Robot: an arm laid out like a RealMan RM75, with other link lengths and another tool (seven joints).
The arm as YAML. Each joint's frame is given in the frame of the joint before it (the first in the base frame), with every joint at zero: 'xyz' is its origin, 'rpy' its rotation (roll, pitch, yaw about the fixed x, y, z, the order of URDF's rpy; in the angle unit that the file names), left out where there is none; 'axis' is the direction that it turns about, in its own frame. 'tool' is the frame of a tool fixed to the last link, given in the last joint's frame.
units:
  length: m
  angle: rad
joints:
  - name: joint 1
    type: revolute
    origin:
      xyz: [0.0, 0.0, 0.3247]
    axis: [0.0, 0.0, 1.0]
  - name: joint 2
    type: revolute
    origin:
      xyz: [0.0, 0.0, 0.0]
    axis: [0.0, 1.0, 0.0]
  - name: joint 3
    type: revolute
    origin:
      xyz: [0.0, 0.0, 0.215]
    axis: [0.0, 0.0, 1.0]
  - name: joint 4
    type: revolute
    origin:
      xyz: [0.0, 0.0, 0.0]
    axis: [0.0, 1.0, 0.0]
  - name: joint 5
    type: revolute
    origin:
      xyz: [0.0, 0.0, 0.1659]
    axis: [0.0, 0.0, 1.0]
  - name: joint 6
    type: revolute
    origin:
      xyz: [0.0, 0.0, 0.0]
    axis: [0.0, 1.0, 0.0]
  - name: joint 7
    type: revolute
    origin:
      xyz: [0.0, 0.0, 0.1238]
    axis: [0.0, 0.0, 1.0]
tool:
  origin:
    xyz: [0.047, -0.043, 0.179]
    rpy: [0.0, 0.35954, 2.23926]
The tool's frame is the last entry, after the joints.
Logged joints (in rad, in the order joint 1, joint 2, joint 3, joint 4, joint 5, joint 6, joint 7), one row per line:
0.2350, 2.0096, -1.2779, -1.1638, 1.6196, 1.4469, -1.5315
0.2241, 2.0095, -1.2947, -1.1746, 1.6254, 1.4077, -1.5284
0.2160, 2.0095, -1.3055, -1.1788, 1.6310, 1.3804, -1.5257
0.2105, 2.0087, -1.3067, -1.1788, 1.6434, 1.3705, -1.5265
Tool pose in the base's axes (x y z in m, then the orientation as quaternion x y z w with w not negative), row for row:
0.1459, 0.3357, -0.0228, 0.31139, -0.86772, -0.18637, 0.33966
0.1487, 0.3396, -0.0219, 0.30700, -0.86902, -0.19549, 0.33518
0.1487, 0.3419, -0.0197, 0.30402, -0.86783, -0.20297, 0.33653
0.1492, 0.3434, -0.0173, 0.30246, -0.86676, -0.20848, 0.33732
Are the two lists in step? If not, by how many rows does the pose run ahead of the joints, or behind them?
The pose runs 1 row ahead of the joints: the pose in row i belongs to the joints in row i + 1.
